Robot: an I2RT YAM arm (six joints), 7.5 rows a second.
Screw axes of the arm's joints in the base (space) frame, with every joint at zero. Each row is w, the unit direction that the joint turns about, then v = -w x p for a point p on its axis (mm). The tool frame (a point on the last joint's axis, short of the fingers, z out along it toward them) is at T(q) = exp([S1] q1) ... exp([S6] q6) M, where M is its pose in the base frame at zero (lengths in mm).
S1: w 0 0 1 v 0 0 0
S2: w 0 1 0 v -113.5 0 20
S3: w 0 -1 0 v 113.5 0 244
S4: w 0 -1 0 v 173.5 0 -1
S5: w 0 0 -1 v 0 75 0
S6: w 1 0 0 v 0 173.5 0
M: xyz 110.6 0 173.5 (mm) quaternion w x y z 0.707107 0 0.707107 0
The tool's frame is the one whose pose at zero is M.
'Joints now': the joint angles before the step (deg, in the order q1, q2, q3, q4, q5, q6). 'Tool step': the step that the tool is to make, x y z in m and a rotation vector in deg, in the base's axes. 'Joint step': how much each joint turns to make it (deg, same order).
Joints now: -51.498 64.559 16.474 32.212 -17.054 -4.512
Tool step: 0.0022 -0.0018 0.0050 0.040 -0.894 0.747
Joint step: 0.018 0.039 1.033 -0.311 -0.896 0.527
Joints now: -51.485 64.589 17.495 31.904 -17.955 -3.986
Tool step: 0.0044 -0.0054 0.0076 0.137 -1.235 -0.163
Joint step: 0.005 0.954 2.010 -0.050 -0.105 1.114
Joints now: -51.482 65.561 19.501 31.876 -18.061 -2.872
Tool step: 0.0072 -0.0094 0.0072 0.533 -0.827 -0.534
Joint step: -0.015 2.447 2.970 -0.078 0.268 1.130
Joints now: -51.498 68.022 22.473 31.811 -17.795 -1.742
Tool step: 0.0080 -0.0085 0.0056 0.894 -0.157 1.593
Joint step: -0.010 2.491 3.126 -1.146 -1.720 0.287
